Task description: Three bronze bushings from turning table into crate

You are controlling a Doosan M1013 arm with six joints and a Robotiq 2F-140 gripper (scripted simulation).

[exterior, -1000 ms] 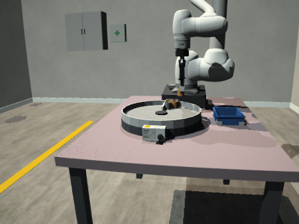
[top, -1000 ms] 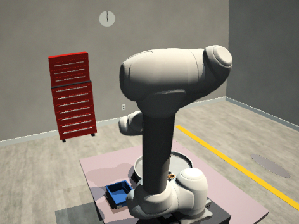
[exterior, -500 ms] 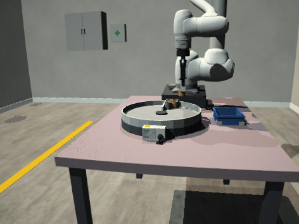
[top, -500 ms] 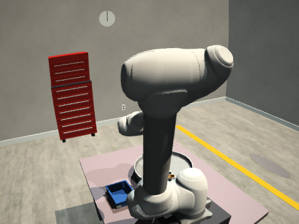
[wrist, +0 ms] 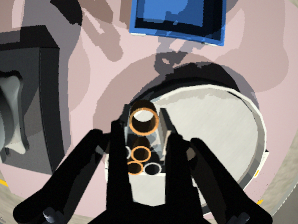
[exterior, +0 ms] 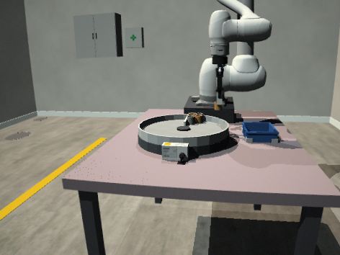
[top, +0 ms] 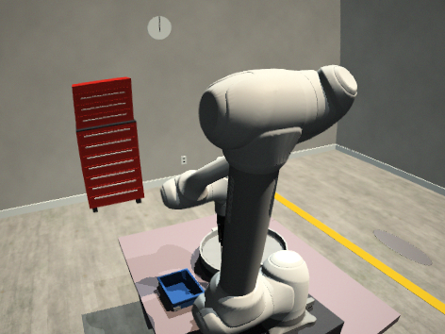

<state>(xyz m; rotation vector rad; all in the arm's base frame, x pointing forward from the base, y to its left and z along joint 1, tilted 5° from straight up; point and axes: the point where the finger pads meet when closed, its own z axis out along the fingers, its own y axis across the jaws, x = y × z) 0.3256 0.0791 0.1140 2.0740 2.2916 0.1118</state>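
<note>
My gripper is now 20 cm to the right of the blue crate, 16 cm above it and 3 cm short of it.
</note>
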